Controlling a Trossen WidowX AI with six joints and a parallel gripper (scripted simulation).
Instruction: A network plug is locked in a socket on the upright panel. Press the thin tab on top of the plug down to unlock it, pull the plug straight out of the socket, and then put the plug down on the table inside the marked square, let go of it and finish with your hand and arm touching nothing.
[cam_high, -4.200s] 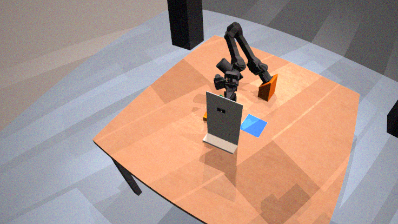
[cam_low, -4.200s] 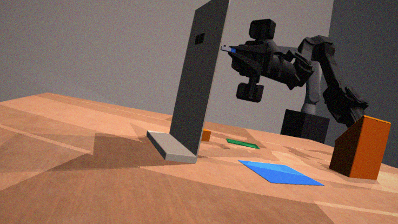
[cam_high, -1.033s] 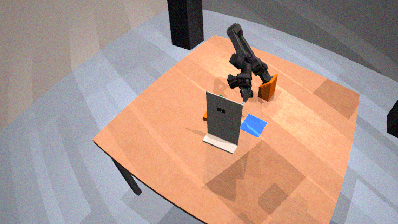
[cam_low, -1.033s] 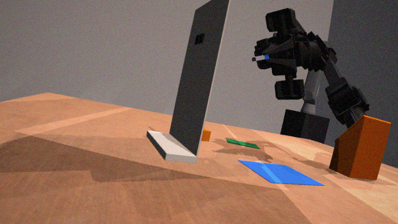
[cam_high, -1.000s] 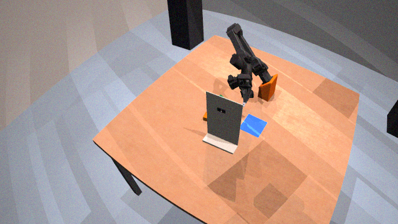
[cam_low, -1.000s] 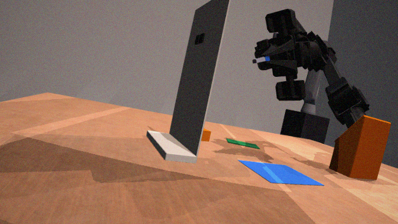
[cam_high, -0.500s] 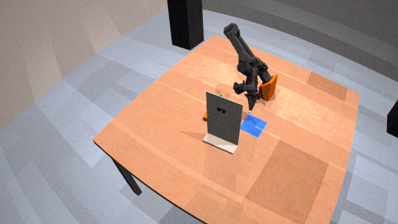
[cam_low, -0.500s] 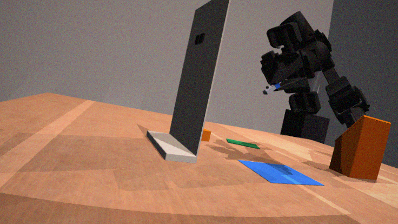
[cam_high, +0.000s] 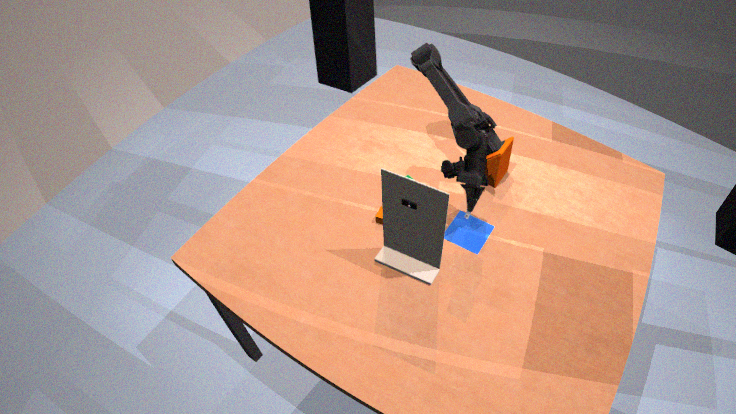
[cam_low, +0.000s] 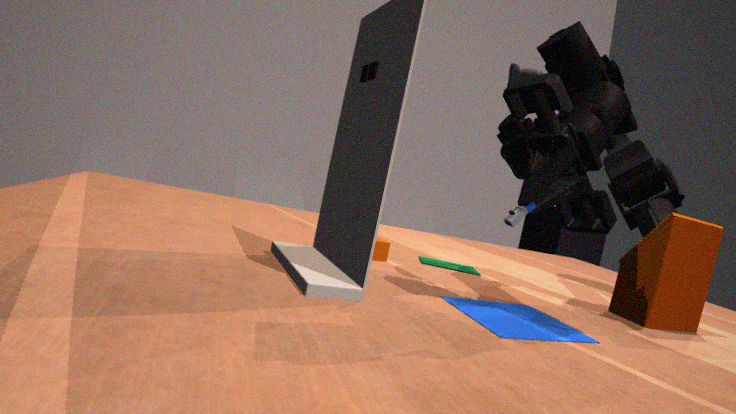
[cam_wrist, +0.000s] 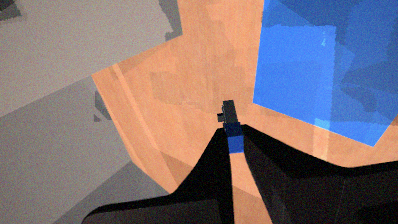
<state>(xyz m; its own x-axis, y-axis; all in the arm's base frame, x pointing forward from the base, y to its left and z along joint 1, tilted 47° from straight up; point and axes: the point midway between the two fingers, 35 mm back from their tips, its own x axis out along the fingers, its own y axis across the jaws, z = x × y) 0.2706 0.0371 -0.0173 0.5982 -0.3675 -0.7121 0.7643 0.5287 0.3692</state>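
Right now the blue marked square is 20 mm behind my gripper tip and 110 mm below it. From my gripper tip the other things lie so: grey upright panel 160 mm ahead, 90 mm to the right, 20 mm above; then small orange cube 70 mm ahead, 230 mm to the right, 100 mm below; then blue network plug 10 mm ahead.
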